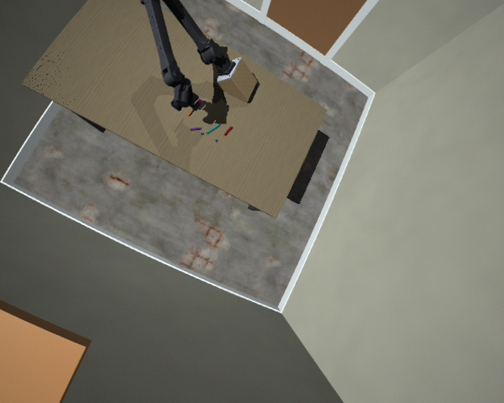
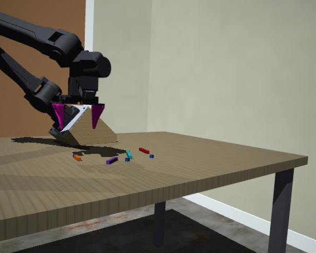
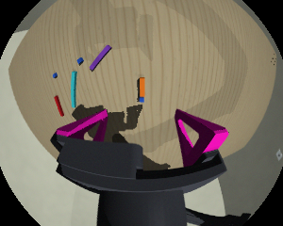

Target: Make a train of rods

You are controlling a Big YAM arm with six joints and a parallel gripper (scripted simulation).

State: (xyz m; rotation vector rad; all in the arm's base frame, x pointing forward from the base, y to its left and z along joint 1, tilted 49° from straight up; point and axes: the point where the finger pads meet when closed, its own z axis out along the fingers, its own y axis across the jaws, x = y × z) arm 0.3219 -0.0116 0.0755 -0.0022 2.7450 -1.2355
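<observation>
My gripper is now 80 mm short of the purple rod, 80 mm to the right of it and 100 mm above it. Also, from my hand: turquoise rod: 20 mm ahead, 170 mm to the left, 100 mm below; red rod: 20 mm behind, 250 mm to the left, 100 mm below; orange rod: 100 mm below.
</observation>
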